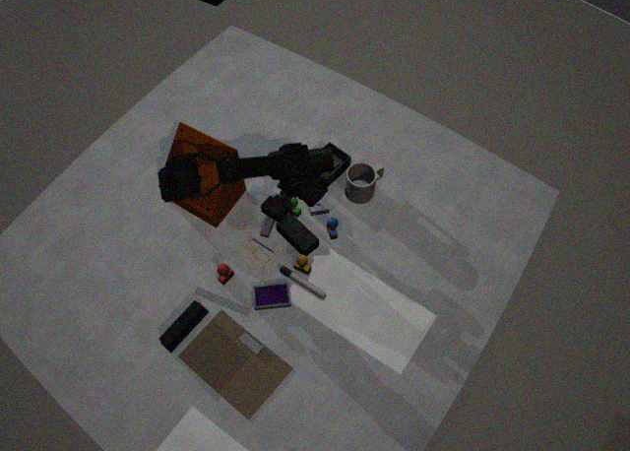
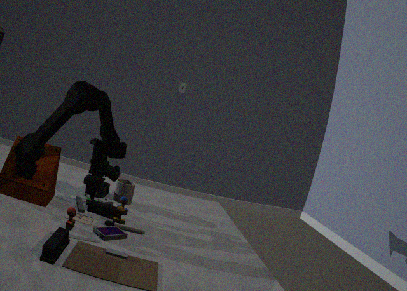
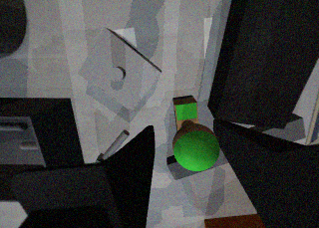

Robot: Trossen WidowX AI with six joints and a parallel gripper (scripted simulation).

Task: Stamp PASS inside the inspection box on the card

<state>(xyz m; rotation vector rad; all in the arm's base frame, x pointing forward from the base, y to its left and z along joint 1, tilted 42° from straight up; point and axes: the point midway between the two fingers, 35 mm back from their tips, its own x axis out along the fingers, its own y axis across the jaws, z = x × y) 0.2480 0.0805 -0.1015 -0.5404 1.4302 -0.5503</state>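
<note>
The green-knobbed stamp is 1 cm below my gripper tip. Also, from my gripper tip: black block: 6 cm to the right, 5 cm ahead, 1 cm below; grey plate: 5 cm ahead, 4 cm to the left, 1 cm below; grey bar: 5 cm to the right, 4 cm behind, 2 cm below.
</note>
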